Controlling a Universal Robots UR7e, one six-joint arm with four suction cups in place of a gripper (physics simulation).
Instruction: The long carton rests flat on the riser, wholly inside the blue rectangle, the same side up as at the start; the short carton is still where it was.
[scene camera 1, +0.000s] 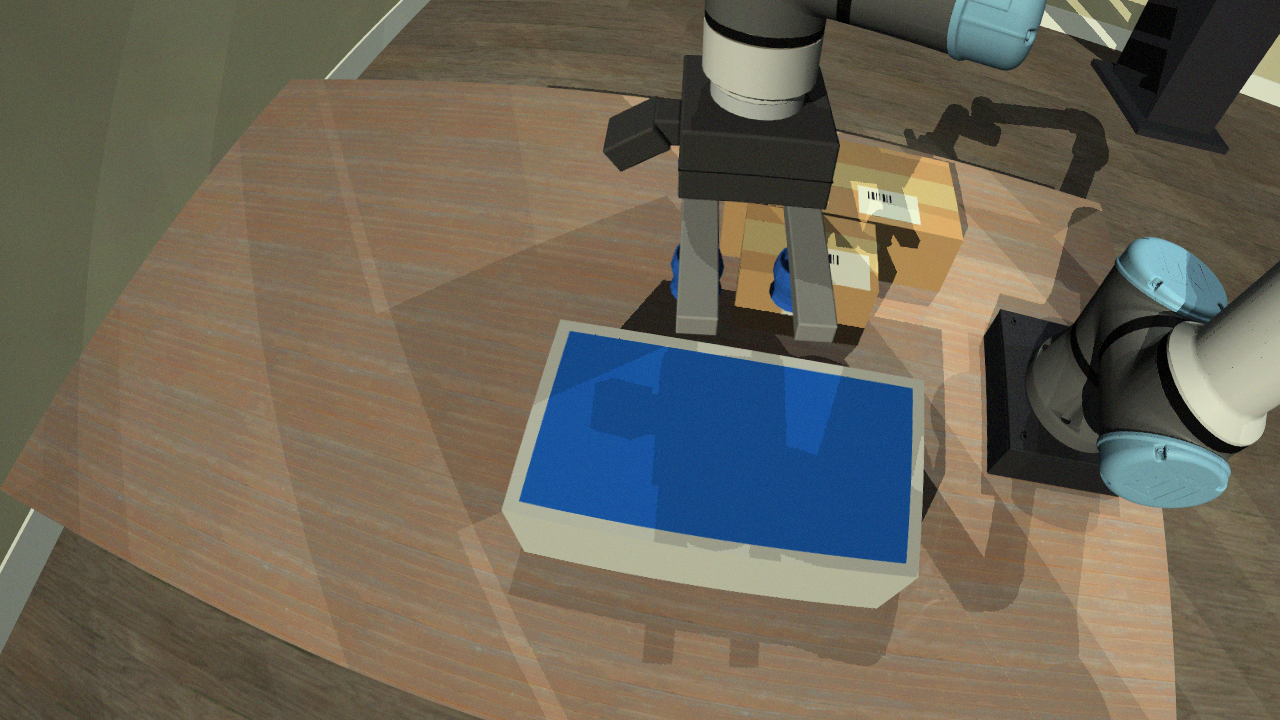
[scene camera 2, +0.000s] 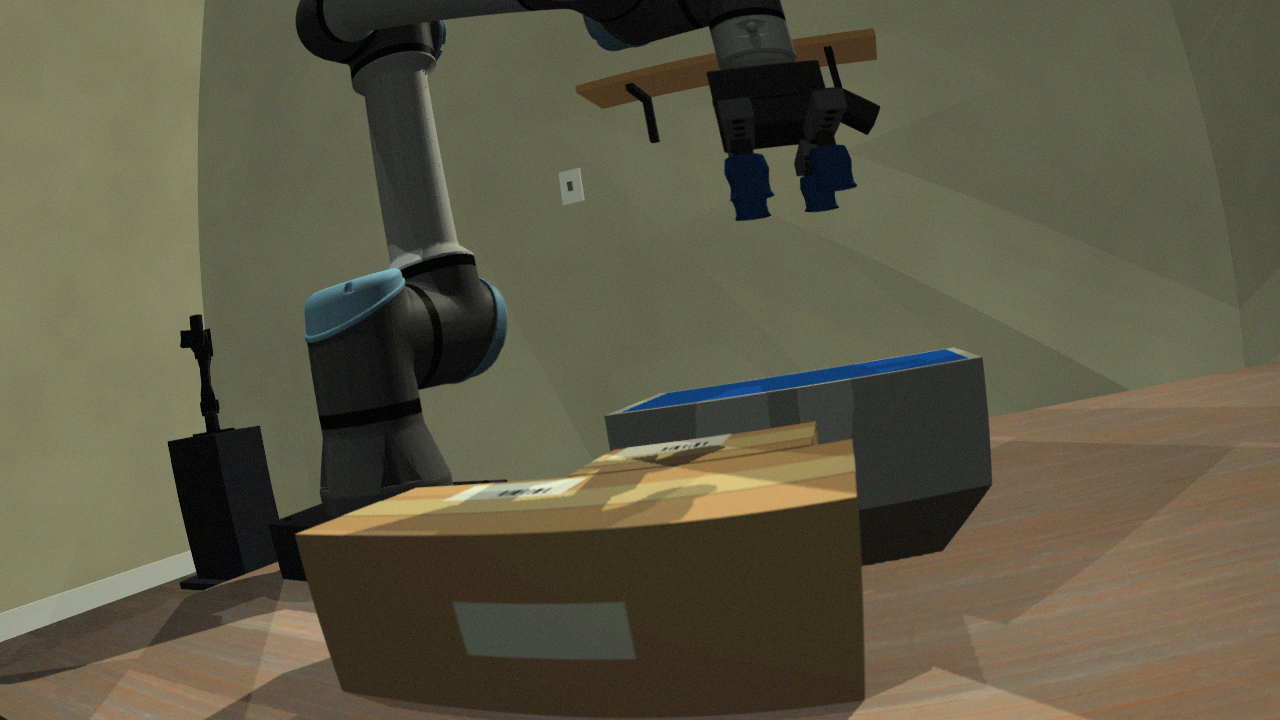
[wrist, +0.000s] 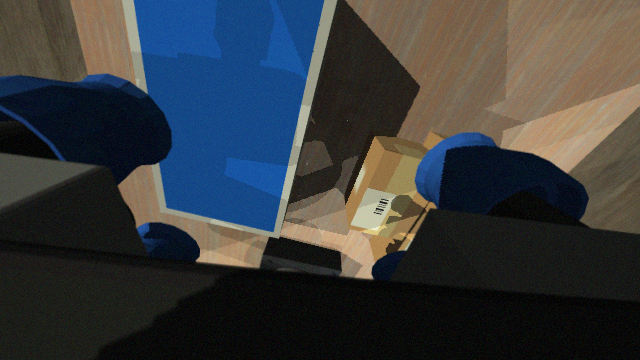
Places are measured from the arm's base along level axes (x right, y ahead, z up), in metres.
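Where they show: end effector, tool point: (scene camera 1: 743, 221) (scene camera 2: 791, 203) (wrist: 293, 214); arm's base, origin of the base link: (scene camera 1: 1077, 396).
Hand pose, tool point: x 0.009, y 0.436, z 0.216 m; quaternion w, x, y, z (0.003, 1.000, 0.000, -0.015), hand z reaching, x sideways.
Note:
Each offset is from my tool point to the centre of the thing. Level surfaces: height alone.
The long carton @[dy -0.157, dx +0.269, dz -0.227 m] (scene camera 1: 935, 255) (scene camera 2: 716, 608) (wrist: 382, 245) lies on the table, barcode label up, partly hidden by the gripper in scene camera 1 and the wrist view. The short carton @[dy -0.098, dx +0.144, dz -0.227 m] (scene camera 1: 756, 268) (scene camera 2: 769, 438) (wrist: 387, 160) lies alongside it, between it and the riser, also label up. The pale riser @[dy -0.008, dx -0.111, dz -0.219 m] (scene camera 1: 698, 564) (scene camera 2: 921, 429) (wrist: 301, 135) bears the blue rectangle @[dy -0.008, dx -0.111, dz -0.159 m] (scene camera 1: 716, 447) (scene camera 2: 805, 378) (wrist: 225, 110) on its top, with no carton on it. My suction gripper (scene camera 1: 742, 286) (scene camera 2: 792, 192) (wrist: 285, 200) hangs high above, cups down, open and holding nothing.
The robot's base (scene camera 1: 1047, 447) (wrist: 305, 255) stands on the table near one end of the riser. A wall shelf (scene camera 2: 689, 77) is on the wall behind the gripper. A dark pedestal (scene camera 1: 1190, 62) (scene camera 2: 223, 501) stands off the table. The wooden table @[dz -0.279 m] (scene camera 1: 268, 358) (scene camera 2: 1118, 519) carries cartons and riser.

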